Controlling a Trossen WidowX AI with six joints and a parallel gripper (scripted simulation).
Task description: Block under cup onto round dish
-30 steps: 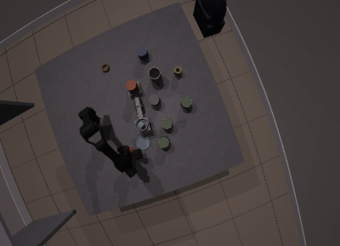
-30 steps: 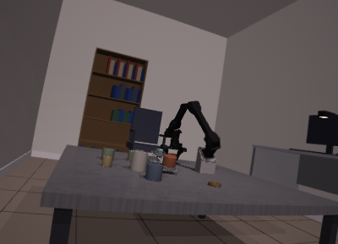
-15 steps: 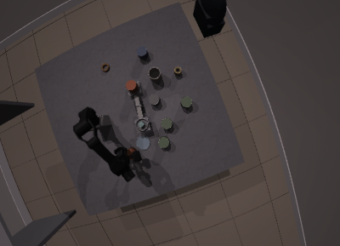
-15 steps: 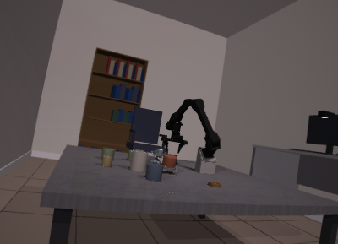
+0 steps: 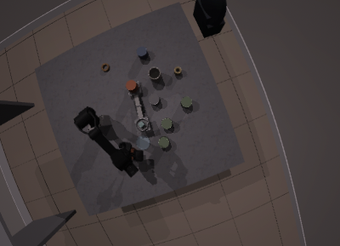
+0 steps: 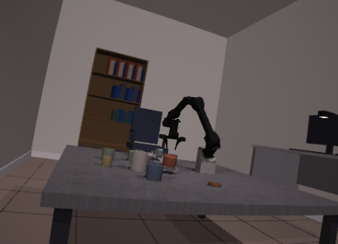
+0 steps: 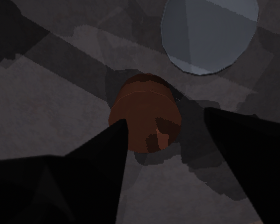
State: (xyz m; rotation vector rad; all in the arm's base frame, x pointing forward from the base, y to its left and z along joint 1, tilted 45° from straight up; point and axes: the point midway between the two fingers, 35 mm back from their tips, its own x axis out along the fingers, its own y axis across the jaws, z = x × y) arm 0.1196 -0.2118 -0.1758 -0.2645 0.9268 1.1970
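The teal block is 150 mm ahead of my gripper tip, 130 mm to the left of it and 10 mm below it. Also, from my gripper tip: balance: 170 mm ahead, 250 mm to the left, 60 mm below; grey-blue round dish: 80 mm ahead, 20 mm to the left, 100 mm below; orange cup: 30 mm behind, 30 mm to the right, 60 mm below.
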